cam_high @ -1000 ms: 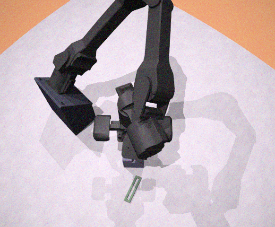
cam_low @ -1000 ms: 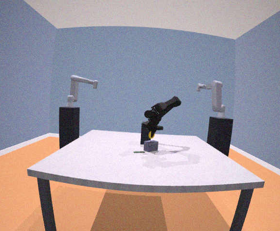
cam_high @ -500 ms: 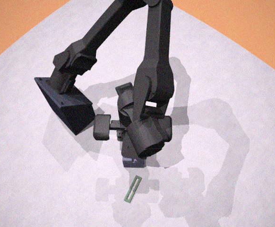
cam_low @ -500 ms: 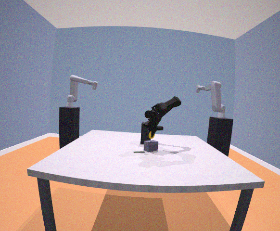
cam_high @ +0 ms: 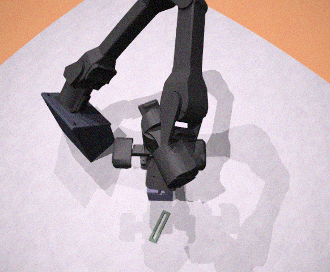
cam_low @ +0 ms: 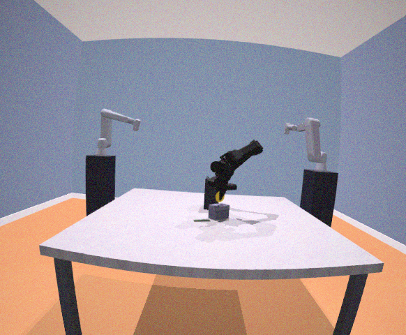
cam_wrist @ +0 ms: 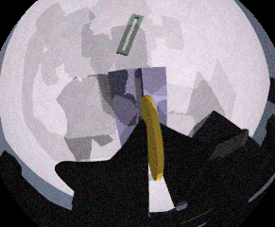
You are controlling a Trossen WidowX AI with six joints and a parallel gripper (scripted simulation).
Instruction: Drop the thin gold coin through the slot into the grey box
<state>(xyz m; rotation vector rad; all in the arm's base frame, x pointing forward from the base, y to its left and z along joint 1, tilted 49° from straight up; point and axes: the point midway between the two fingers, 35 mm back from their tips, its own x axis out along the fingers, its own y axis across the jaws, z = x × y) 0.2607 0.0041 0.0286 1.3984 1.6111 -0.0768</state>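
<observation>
The gold coin lies 2 cm above my gripper tip.
</observation>
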